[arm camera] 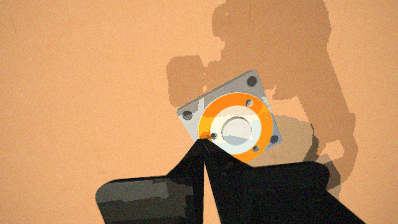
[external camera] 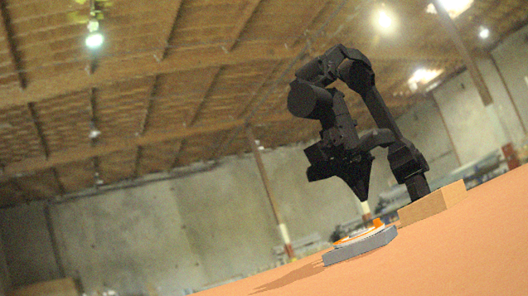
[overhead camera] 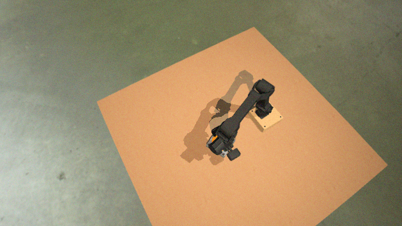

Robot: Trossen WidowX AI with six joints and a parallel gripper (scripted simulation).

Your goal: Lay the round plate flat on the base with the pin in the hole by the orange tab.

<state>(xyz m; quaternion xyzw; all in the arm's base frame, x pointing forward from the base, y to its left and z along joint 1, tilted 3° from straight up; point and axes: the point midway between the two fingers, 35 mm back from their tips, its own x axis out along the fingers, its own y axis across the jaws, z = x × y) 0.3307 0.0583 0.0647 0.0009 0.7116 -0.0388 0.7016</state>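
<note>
Now: gripper tip 2 cm past the base, 5 cm to the left of it and 7 cm above it.
</note>
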